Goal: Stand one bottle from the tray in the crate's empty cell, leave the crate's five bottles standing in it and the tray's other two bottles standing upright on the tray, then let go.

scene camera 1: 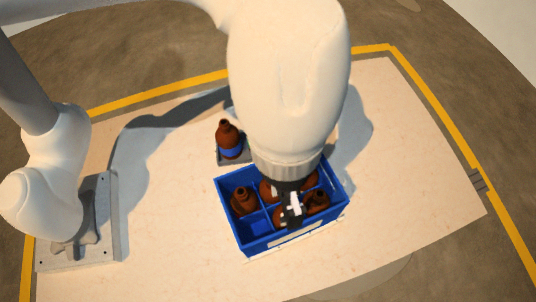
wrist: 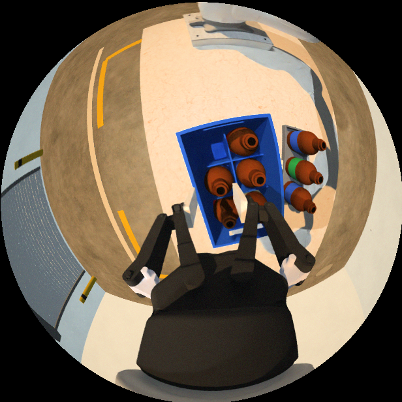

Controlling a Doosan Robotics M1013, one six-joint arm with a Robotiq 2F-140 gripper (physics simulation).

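Frame: origin at the arm's base, x ahead, y right, z down, level; millimetres.
Where they show: arm's base, origin of the base link: (scene camera 1: 74, 222).
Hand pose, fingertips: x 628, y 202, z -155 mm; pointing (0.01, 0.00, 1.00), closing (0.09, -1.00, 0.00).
Note:
Each offset is from my fingertips to the top centre of the thing. "spot": to the spot under its first point. Level surfaces: height alone.
The blue crate @[spot: dx -130, dy -29, dz +189 mm] (scene camera 1: 230, 235) (wrist: 274, 131) holds five brown bottles, seen from above with necks up; one bottle @[dx -71, dy -90, dz +56 mm] (scene camera 1: 243, 201) (wrist: 242, 141) is beside the empty cell @[spot: dx -55, dy -30, dz +211 mm] (scene camera 1: 259, 227) (wrist: 218, 151). The grey tray @[spot: dx -60, dy -252, dz +206 mm] (scene camera 1: 234, 162) (wrist: 285, 131) stands beside the crate. On it are a blue-banded bottle @[dx -56, dy -304, dz +59 mm] (scene camera 1: 228, 139) (wrist: 306, 142), a green-banded bottle (wrist: 304, 171) and another blue-banded bottle (wrist: 300, 196); the arm mostly hides the last two in the scene view. My gripper (scene camera 1: 289, 209) (wrist: 214, 193) is partly open and empty, over the crate's bottles away from the empty cell, its fingertips apart.
The arm's wrist hangs over the crate and covers part of the tray in the scene view. The robot's base plate (scene camera 1: 114, 220) (wrist: 230, 44) stands on the pale mat @[dz +219 mm] (scene camera 1: 170, 240) (wrist: 170, 85). A yellow line (scene camera 1: 435, 102) (wrist: 101, 95) runs on the floor around the mat.

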